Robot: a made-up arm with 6 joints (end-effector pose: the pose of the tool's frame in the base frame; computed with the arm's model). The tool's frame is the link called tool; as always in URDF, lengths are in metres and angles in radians.
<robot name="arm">
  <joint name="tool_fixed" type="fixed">
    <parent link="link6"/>
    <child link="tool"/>
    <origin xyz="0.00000 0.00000 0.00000"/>
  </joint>
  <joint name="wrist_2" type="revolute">
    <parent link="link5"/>
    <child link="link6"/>
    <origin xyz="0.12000 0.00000 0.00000"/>
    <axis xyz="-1 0 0"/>
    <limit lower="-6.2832" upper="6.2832"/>
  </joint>
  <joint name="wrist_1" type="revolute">
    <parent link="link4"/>
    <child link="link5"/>
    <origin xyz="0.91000 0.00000 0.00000"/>
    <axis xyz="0 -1 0"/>
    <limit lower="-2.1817" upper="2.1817"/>
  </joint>
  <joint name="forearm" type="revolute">
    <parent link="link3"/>
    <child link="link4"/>
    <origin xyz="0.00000 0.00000 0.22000"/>
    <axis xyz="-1 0 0"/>
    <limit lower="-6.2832" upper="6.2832"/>
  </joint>
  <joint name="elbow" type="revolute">
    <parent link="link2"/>
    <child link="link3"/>
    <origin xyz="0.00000 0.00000 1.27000"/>
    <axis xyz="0 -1 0"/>
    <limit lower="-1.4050" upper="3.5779"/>
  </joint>
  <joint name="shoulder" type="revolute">
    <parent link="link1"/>
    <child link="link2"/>
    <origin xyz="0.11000 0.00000 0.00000"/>
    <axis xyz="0 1 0"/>
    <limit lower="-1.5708" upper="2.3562"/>
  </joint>
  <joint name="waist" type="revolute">
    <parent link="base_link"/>
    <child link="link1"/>
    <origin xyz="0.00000 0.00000 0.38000"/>
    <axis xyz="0 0 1"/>
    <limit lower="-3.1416" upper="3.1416"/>
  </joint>
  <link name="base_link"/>
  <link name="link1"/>
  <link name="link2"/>
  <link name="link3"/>
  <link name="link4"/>
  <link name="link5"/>
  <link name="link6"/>
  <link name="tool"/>
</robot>
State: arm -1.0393 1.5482 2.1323 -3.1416 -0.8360 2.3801
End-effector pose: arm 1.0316 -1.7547 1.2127 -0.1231 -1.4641 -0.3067
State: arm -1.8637 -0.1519 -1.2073 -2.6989 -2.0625 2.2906
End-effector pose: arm -0.1336 -0.6000 1.0484 -0.1351 -1.0430 -0.8435
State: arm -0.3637 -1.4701 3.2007 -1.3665 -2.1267 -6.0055
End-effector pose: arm -0.8894 0.4453 -0.3466 -2.2410 -1.7375 -0.8402
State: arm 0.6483 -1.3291 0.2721 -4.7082 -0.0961 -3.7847
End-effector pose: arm -1.0885 -0.8390 1.7063 2.1563 -0.3945 2.0571
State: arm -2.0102 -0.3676 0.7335 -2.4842 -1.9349 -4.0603
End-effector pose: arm 0.1595 0.1783 2.4783 -1.8872 -0.5176 0.3298
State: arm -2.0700 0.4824 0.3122 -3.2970 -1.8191 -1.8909
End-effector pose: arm -0.7931 -1.4169 1.6860 1.9343 -0.0810 2.1579
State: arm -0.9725 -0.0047 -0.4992 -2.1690 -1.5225 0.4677
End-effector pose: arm 0.6713 -0.8090 1.4684 1.7154 -0.1660 0.5955
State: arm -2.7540 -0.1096 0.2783 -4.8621 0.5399 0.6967
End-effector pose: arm -0.7380 -0.3672 2.2377 -1.5330 2.3766 -1.3118
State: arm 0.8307 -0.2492 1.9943 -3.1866 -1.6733 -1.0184
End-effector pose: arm -0.6892 -0.7627 2.1015 1.4060 -0.7955 -2.2781
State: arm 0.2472 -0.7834 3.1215 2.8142 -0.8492 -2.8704
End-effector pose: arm -1.2437 -0.3437 0.3753 -0.4187 1.5117 0.0408
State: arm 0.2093 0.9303 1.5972 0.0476 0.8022 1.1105
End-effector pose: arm 1.6811 0.3613 1.9940 -0.7935 -1.3853 -0.6480
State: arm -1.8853 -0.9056 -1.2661 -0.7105 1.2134 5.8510
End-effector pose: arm -0.1035 -0.0812 1.1137 -0.2632 -1.5571 -1.8935
